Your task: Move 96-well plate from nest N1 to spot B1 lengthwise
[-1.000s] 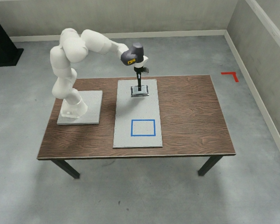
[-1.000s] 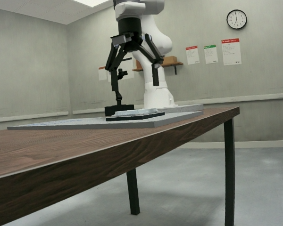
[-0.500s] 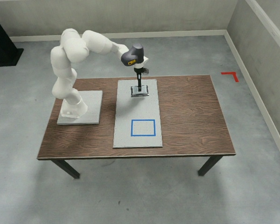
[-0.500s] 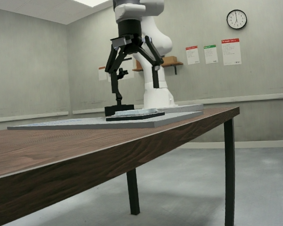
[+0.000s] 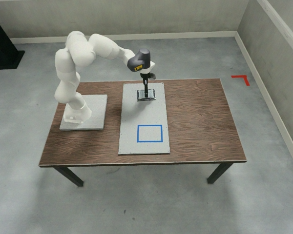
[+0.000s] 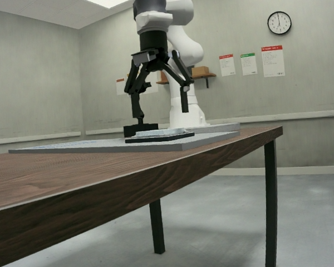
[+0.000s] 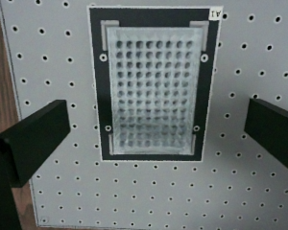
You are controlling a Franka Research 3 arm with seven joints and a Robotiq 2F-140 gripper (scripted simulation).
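My hand is 60 mm above the clear 96-well plate. Also, from my hand: black plate nest (70 mm below).
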